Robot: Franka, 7 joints.
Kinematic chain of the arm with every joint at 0, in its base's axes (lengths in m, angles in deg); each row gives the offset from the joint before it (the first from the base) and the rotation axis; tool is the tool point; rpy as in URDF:
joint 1: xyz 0 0 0.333 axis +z
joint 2: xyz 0 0 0 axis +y
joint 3: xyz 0 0 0.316 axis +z
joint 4: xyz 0.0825 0 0 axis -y
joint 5: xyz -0.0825 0 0.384 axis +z
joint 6: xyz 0 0 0 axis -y
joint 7: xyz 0.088 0 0 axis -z
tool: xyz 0 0 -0.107 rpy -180 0 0
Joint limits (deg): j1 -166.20..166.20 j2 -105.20..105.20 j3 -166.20..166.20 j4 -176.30..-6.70 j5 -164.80..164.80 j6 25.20..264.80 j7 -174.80..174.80
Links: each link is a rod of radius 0.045 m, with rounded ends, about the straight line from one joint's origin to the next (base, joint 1, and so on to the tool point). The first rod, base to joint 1, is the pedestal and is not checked.
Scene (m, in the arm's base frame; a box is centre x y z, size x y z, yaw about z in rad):
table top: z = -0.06
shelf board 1: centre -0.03 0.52 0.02 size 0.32 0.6 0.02 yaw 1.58
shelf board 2: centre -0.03 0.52 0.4 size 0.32 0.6 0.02 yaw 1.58
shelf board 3: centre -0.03 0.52 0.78 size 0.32 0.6 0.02 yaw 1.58
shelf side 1: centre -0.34 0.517 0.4 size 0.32 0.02 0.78 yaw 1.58
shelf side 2: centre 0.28 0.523 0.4 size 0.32 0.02 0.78 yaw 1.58
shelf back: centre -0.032 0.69 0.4 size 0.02 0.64 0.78 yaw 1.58
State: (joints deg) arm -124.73 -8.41 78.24 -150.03 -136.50 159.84 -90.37
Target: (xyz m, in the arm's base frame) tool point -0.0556 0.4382 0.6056
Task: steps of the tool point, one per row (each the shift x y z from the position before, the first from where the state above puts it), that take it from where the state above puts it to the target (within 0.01 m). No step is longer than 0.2 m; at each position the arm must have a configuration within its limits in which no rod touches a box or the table.
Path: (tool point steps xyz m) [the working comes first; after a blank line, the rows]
Joints at the target: -63.37 26.13 156.37 -124.77 -126.51 175.43 -90.37
Straight joint move there: touches shelf board 2, shelf side 2.

1: 0.0839 0.1681 -0.0023
2: 0.0043 0.1770 0.0451
3: -0.0703 0.1392 0.0799
4: -0.1178 0.0683 0.0951
5: -0.1280 -0.0137 0.0885
6: -0.1030 -0.0831 0.0636
7: -0.0005 0.0811 0.0158
8: -0.0007 0.0848 -0.0001
9: -0.0011 0.0844 -0.0157

